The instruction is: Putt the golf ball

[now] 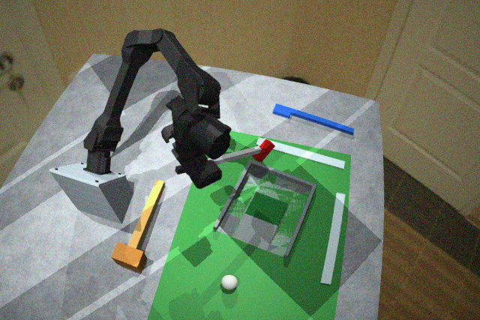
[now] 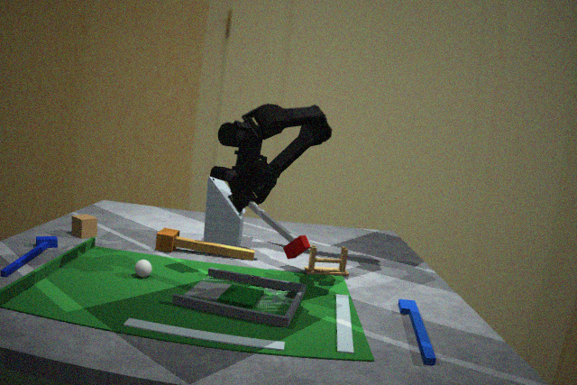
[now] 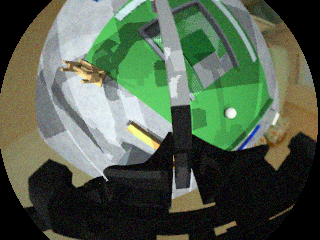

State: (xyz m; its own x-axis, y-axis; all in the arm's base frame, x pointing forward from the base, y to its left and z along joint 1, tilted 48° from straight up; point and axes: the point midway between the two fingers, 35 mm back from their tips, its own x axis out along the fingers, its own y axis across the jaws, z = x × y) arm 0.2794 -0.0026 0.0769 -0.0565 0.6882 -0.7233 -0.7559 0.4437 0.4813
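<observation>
The red putter is 8 cm to the left of my gripper tip, 7 cm ahead of it and 1 cm below it. Round my gripper tip: wooden cube (51 cm to the right, 14 cm below, 11 cm behind); then wooden stand (25 cm to the left, 14 cm below, 7 cm behind); then white golf ball (20 cm to the right, 15 cm below, 15 cm ahead).
</observation>
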